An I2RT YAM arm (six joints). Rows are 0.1 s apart.
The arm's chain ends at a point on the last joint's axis. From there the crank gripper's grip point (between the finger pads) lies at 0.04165 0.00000 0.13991 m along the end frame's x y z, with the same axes.
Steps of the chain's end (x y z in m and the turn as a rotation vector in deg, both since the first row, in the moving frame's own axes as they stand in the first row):
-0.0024, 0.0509, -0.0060, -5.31, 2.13, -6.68
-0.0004, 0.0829, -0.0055, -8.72, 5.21, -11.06
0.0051, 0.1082, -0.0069, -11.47, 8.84, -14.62
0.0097, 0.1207, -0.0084, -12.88, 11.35, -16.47
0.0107, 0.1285, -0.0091, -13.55, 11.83, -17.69
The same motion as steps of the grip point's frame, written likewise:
0.0032, 0.0586, -0.0080, -5.31, 2.13, -6.68
0.0133, 0.0945, -0.0108, -8.72, 5.21, -11.06
0.0279, 0.1218, -0.0166, -11.47, 8.84, -14.62
0.0386, 0.1348, -0.0213, -12.88, 11.35, -16.47
0.0409, 0.1427, -0.0227, -13.55, 11.83, -17.69

